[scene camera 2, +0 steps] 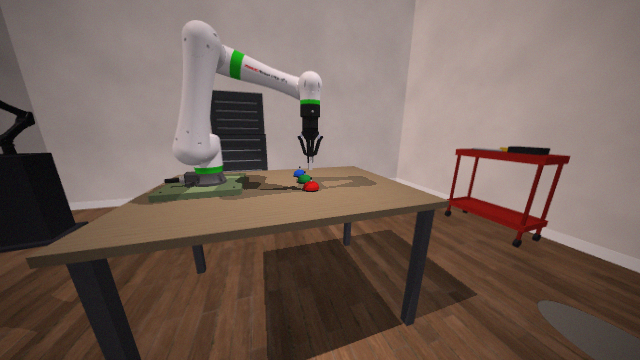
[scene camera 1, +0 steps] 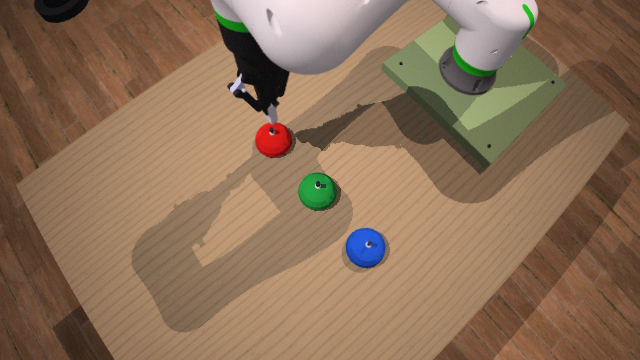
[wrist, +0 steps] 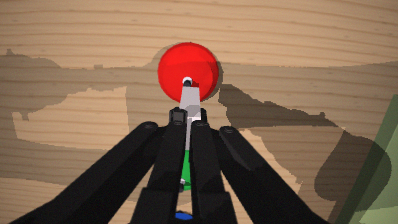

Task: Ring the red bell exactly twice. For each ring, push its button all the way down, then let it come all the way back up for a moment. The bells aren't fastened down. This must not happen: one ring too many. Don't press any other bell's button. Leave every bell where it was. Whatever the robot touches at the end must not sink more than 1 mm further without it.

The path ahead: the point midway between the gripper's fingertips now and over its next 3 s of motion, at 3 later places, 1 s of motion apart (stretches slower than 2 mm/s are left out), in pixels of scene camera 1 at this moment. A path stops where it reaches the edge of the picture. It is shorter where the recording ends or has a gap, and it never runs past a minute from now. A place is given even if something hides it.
My gripper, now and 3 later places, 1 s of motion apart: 271,118; 273,124; 274,127; 274,126
